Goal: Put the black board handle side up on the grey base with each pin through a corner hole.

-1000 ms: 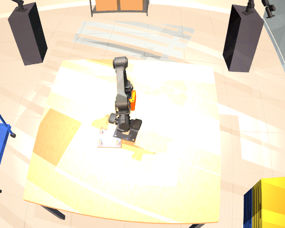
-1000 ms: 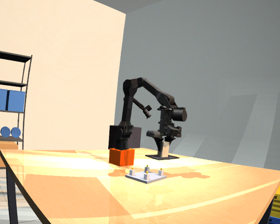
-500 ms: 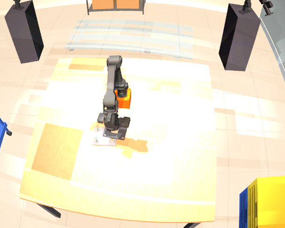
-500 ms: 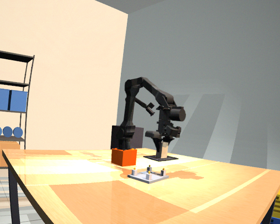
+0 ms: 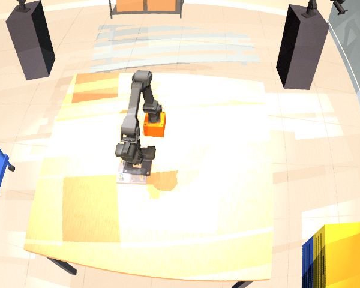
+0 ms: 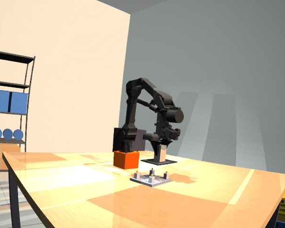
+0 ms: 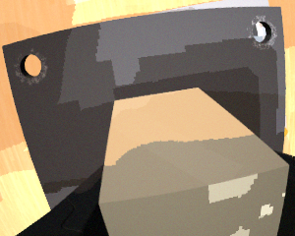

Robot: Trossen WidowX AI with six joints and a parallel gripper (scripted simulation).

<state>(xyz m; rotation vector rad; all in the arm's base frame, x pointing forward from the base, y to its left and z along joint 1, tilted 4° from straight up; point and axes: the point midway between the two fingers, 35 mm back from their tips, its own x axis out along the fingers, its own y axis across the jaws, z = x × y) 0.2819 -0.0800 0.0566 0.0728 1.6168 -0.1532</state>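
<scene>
Now: gripper tip 120 mm above the grey base, 40 mm to the left of it and 10 mm past it. From my gripper tip the other things lie so: black board: 10 mm below.
</scene>
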